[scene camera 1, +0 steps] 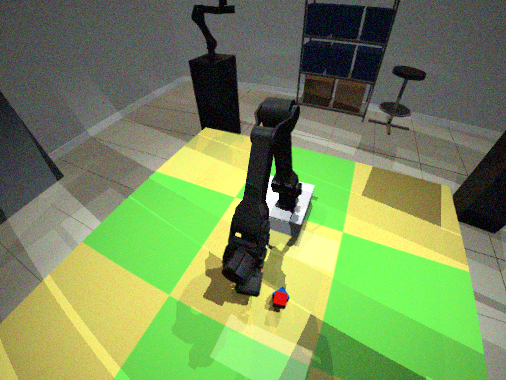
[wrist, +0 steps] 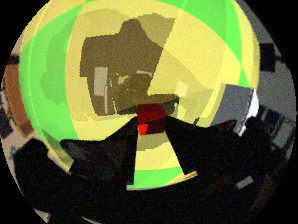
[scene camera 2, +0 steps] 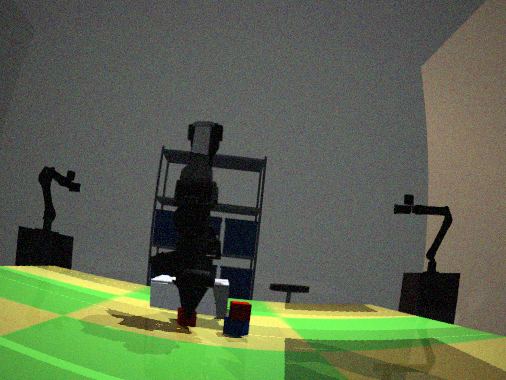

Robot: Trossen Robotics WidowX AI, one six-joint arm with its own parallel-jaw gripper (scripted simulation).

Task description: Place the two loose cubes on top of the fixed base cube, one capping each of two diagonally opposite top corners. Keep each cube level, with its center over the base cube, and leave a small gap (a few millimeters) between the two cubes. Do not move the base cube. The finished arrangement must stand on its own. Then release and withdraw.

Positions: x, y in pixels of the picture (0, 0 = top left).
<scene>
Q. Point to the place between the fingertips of my gripper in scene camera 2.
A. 186, 316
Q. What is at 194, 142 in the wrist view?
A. My gripper.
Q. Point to a red cube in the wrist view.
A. At 150, 117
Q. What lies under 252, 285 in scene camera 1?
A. My gripper.
</scene>
